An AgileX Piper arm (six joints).
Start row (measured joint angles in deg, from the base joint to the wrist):
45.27, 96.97, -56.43, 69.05, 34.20, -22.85
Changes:
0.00, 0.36, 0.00, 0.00, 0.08, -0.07
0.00, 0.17, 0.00, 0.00, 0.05, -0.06
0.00, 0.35, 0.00, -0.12, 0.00, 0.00
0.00, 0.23, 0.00, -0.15, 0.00, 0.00
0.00, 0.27, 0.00, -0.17, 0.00, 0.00
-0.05, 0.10, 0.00, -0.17, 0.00, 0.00
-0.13, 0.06, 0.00, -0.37, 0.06, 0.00
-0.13, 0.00, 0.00, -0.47, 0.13, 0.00
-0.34, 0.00, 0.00, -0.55, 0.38, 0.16
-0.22, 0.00, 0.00, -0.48, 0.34, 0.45
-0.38, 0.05, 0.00, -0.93, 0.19, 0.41
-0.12, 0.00, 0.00, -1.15, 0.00, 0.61
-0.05, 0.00, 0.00, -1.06, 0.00, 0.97
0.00, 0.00, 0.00, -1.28, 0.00, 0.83
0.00, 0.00, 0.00, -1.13, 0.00, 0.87
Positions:
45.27, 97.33, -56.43, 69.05, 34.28, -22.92
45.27, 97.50, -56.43, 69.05, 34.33, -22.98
45.27, 97.85, -56.43, 68.93, 34.33, -22.98
45.27, 98.08, -56.43, 68.78, 34.33, -22.98
45.27, 98.35, -56.43, 68.61, 34.33, -22.98
45.22, 98.45, -56.43, 68.44, 34.33, -22.98
45.09, 98.51, -56.43, 68.07, 34.39, -22.98
44.96, 98.51, -56.43, 67.60, 34.52, -22.98
44.62, 98.51, -56.43, 67.05, 34.90, -22.82
44.40, 98.51, -56.43, 66.57, 35.24, -22.37
44.02, 98.56, -56.43, 65.64, 35.43, -21.96
43.90, 98.56, -56.43, 64.49, 35.43, -21.35
43.85, 98.56, -56.43, 63.43, 35.43, -20.38
43.85, 98.56, -56.43, 62.15, 35.43, -19.55
43.85, 98.56, -56.43, 61.02, 35.43, -18.68

